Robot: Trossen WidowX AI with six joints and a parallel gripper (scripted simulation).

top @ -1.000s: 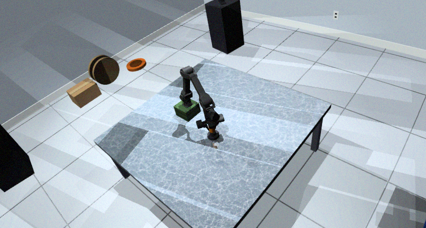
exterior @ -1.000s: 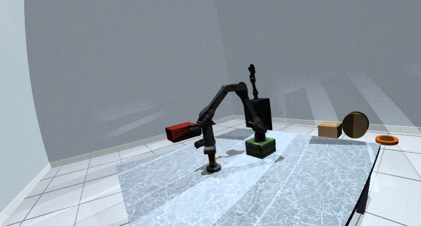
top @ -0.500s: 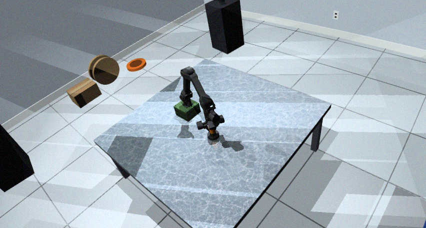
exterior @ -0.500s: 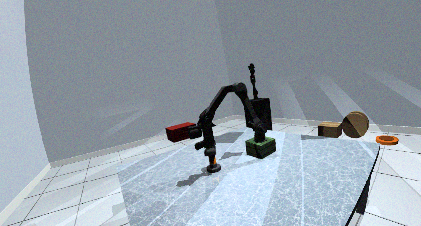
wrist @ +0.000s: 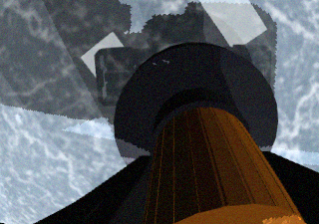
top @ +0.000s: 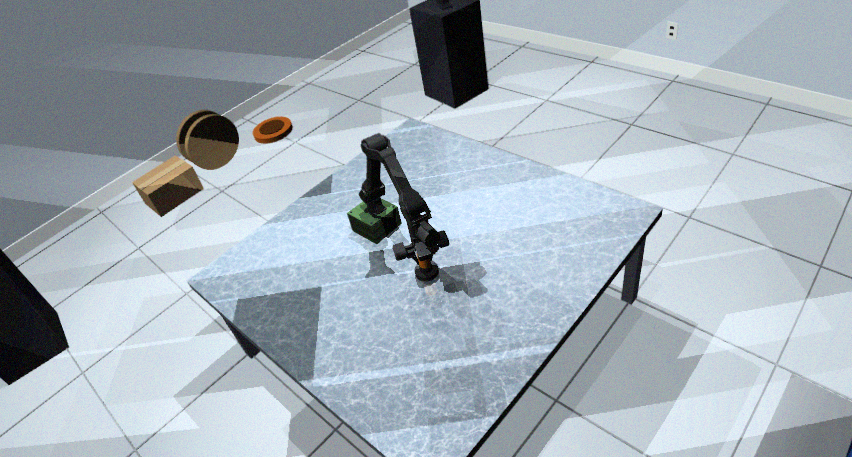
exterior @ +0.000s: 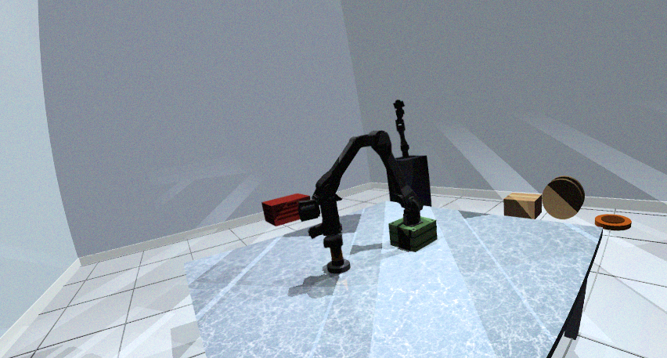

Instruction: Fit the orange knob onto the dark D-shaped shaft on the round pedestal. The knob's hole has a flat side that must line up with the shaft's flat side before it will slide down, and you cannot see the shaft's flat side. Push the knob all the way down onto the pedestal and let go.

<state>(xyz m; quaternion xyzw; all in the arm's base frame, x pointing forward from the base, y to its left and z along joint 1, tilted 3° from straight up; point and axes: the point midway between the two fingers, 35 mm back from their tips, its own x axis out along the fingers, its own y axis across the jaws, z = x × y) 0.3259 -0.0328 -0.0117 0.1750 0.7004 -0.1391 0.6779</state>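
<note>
Right now my gripper tip is 20 mm below the orange knob. Round my gripper tip: round dark pedestal (20 mm below).
</note>
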